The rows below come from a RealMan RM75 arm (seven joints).
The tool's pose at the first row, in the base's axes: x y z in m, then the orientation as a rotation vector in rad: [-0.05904, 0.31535, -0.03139, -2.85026, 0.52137, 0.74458]
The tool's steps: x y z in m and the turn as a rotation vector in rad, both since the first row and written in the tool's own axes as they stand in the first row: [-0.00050, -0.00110, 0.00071, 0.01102, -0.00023, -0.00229]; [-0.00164, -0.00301, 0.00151, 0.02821, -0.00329, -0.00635]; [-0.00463, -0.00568, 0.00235, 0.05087, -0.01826, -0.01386]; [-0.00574, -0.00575, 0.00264, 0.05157, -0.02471, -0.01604]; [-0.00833, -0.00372, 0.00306, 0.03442, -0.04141, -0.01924]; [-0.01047, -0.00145, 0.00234, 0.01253, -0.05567, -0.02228]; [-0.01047, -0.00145, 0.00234, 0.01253, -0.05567, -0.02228]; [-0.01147, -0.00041, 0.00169, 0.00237, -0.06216, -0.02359]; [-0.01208, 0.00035, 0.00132, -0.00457, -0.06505, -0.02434]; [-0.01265, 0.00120, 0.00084, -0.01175, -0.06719, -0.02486]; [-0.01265, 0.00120, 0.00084, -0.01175, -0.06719, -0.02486]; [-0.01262, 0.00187, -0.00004, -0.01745, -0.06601, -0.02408]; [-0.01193, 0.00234, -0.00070, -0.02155, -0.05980, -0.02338]
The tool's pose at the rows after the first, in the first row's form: [-0.05936, 0.31668, -0.03169, -2.84014, 0.52046, 0.73933]; [-0.05995, 0.31897, -0.03171, -2.82297, 0.51795, 0.73481]; [-0.06178, 0.32252, -0.03080, -2.79479, 0.51001, 0.74340]; [-0.06279, 0.32297, -0.03050, -2.79088, 0.50613, 0.75148]; [-0.06584, 0.32194, -0.02969, -2.79781, 0.49535, 0.78181]; [-0.06810, 0.32030, -0.02812, -2.81004, 0.48391, 0.81127]; [-0.06810, 0.32030, -0.02812, -2.81004, 0.48391, 0.81127]; [-0.06901, 0.31948, -0.02712, -2.81568, 0.47869, 0.82486]; [-0.06962, 0.31887, -0.02654, -2.82035, 0.47554, 0.83208]; [-0.07018, 0.31813, -0.02589, -2.82564, 0.47276, 0.83845]; [-0.07018, 0.31813, -0.02589, -2.82564, 0.47276, 0.83845]; [-0.07001, 0.31730, -0.02518, -2.83141, 0.47270, 0.83980]; [-0.06933, 0.31651, -0.02498, -2.83857, 0.47364, 0.83343]
